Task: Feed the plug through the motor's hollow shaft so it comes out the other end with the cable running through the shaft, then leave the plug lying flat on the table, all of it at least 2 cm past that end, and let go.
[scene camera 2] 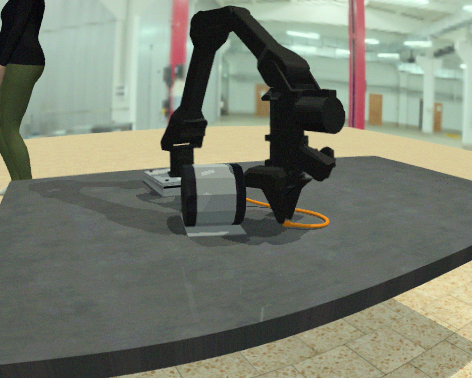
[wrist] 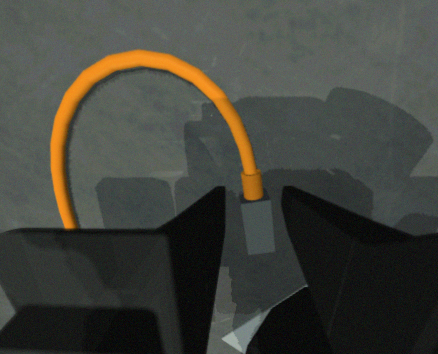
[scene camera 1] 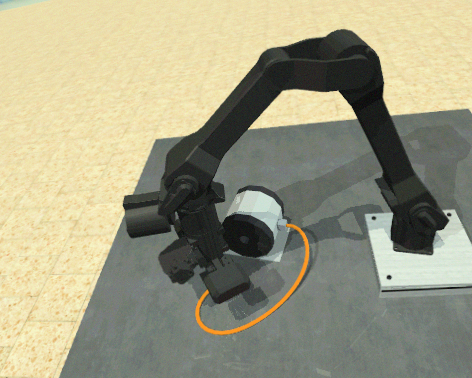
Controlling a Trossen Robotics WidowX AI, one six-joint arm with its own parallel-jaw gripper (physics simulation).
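Pixels of known places: gripper, fingertip midpoint: (scene camera 2: pixel 284 221) (wrist: pixel 253 195); arm's base, link origin: (scene camera 1: pixel 412 239).
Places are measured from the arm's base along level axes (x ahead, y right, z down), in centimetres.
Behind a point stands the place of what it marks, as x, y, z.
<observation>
The grey plug (wrist: pixel 258 227) @[31.7, -11.6, 1.7] lies on the table between the spread fingertips in the wrist view, with a gap on each side; the gripper hides it in the scene views. My gripper (scene camera 2: pixel 285 219) @[32.7, -12.9, 1.9] (wrist: pixel 253 195) @[32.7, -12.9, 1.9] is partly open, pointing down, its tips low beside the motor. The orange cable (scene camera 1: pixel 306 260) @[17.6, -6.9, 0.3] (scene camera 2: pixel 322 225) @[34.8, -19.2, 2.6] (wrist: pixel 140 59) @[33.7, -20.4, 2.4] loops over the table from the plug to a small fitting on the motor's side. The motor (scene camera 1: pixel 256 206) @[27.0, -1.8, -7.0] (scene camera 2: pixel 215 195) @[33.6, -0.7, -3.3] is a white drum with black end caps, lying on its side. A small shaft opening (scene camera 1: pixel 244 239) @[29.3, -5.0, -1.3] shows in its near cap.
The motor stands on a pale base plate (scene camera 1: pixel 276 256) @[23.7, -4.8, 2.9] (scene camera 2: pixel 215 231) @[32.9, -0.9, 2.8] (wrist: pixel 239 334) @[24.1, -5.4, 2.9]. The arm's white mounting plate (scene camera 1: pixel 415 275) @[-0.2, -7.9, -0.3] (scene camera 2: pixel 159 183) @[6.0, 6.0, 0.6] is bolted to the dark table (scene camera 1: pixel 165 345) @[37.9, -25.8, 3.1] (scene camera 2: pixel 125 290) @[51.8, 14.2, 3.0]. The table's left edge runs past the arm in the first scene view.
</observation>
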